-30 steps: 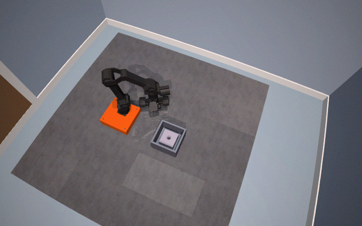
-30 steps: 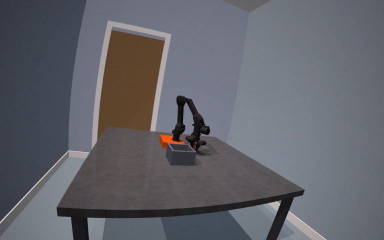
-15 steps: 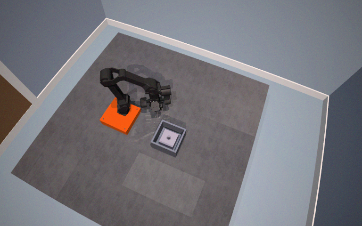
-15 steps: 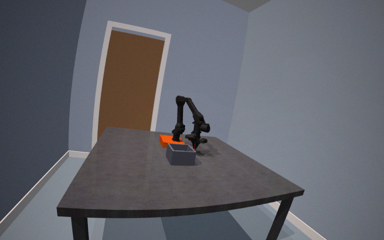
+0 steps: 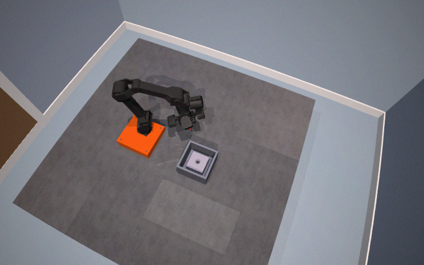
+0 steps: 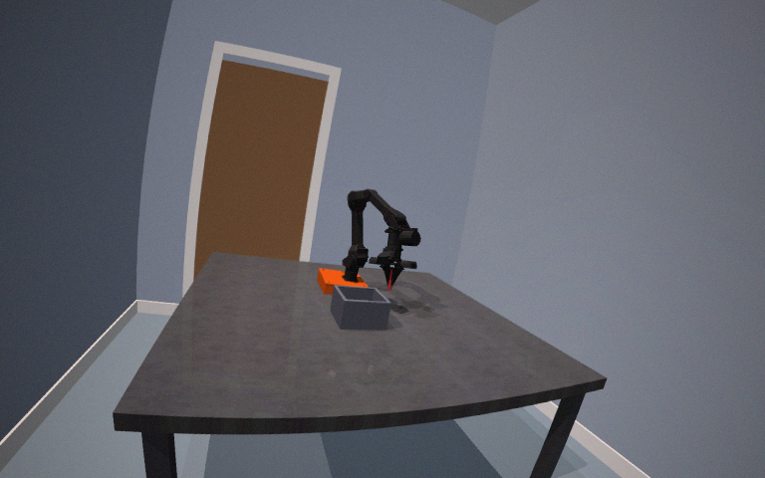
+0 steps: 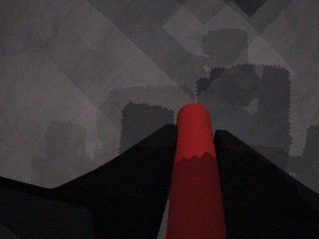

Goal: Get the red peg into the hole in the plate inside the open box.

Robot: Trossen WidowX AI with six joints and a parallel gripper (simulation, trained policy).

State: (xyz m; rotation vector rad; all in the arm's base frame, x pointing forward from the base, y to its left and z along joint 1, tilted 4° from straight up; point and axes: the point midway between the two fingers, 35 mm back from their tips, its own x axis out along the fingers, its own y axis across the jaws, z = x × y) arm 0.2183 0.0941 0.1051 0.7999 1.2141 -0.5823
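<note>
The pale plate is 150 mm to the right of my gripper tip, 120 mm ahead of it and 60 mm below it. The rest, counted from my gripper tip: grey box: 150 mm to the right, 120 mm ahead, 80 mm below; red peg: 20 mm above, 10 mm behind.
</note>
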